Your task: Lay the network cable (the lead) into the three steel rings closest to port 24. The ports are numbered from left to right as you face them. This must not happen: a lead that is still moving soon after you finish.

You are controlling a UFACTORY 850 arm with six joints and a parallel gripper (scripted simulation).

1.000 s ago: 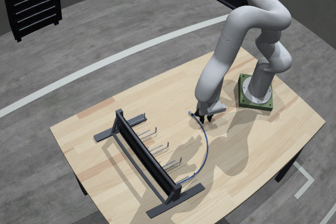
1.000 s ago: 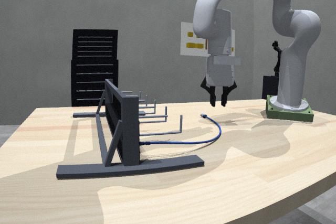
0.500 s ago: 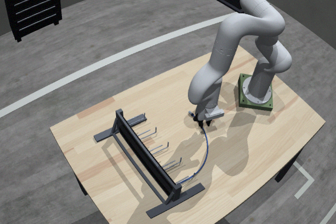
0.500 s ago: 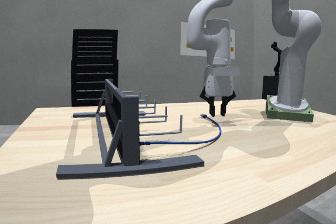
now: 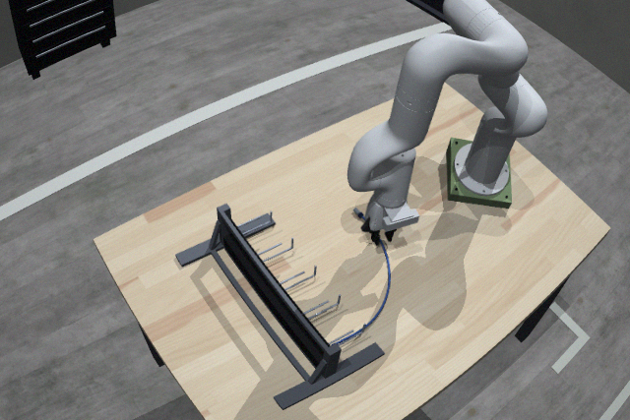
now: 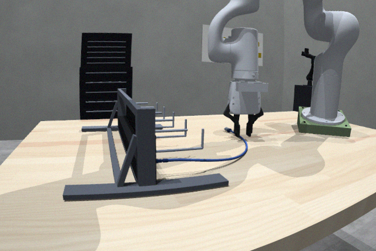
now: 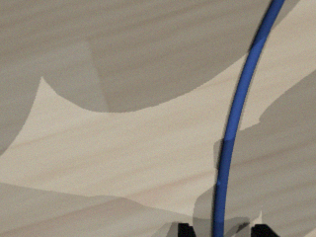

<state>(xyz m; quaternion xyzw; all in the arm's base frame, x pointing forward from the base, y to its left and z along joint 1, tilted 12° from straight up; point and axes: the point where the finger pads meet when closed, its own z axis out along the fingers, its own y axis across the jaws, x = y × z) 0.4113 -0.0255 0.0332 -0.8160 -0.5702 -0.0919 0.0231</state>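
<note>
My gripper is now 2 cm past the free plug, 11 cm to the left of it and 2 cm above it. From my hand the other things lie so: dark grey patch panel: 35 cm ahead, 4 cm above.
</note>
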